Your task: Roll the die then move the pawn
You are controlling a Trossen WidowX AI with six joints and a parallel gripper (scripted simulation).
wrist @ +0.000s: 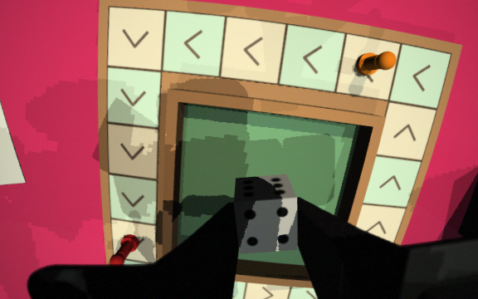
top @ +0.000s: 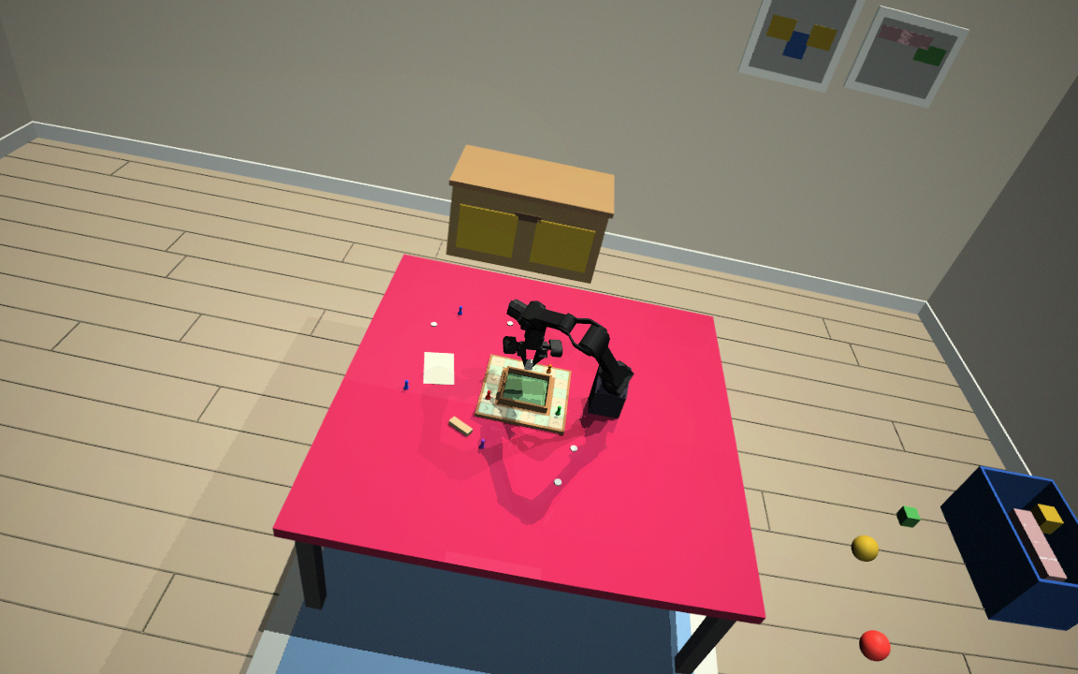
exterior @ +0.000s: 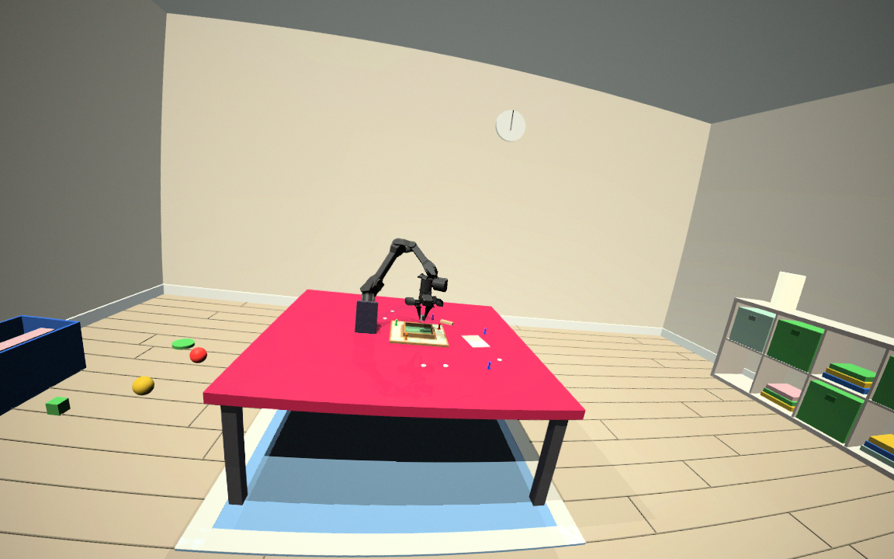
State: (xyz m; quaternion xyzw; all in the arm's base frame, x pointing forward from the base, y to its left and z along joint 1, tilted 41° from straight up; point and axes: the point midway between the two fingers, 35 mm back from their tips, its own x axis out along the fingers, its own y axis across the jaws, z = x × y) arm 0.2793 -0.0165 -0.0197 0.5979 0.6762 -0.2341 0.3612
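Right now the red pawn is 110 mm ahead of my gripper tip, 100 mm to the left of it and 70 mm below it. Also, from my gripper tip: green tray: 10 mm behind, 30 mm to the left, 90 mm below; then white die: right at my gripper tip; then wooden block: 170 mm ahead, 230 mm to the left, 90 mm below.
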